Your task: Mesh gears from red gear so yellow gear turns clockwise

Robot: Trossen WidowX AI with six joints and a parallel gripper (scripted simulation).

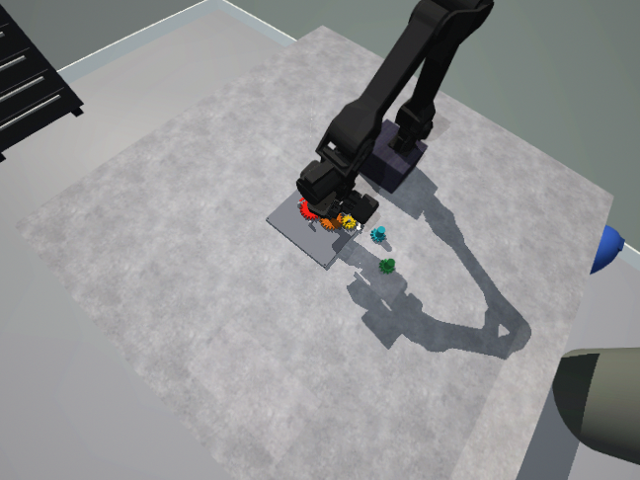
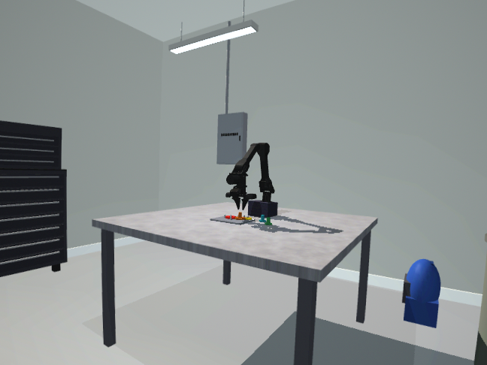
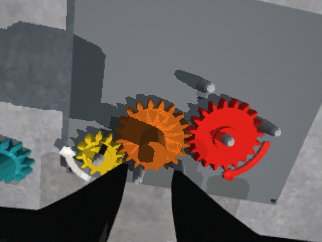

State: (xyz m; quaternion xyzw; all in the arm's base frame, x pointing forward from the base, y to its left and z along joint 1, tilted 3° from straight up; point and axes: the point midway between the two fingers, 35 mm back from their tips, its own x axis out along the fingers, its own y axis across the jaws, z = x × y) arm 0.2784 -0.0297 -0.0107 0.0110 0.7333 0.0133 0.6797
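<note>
Right now my gripper tip is 40 mm above the orange gear. From my gripper tip the other things lie so: white arrow: 70 mm to the left, 50 mm below, 40 mm behind; yellow gear: 50 mm below, 40 mm to the left, 20 mm behind; red gear: 60 mm to the right, 50 mm below, 20 mm ahead.
</note>
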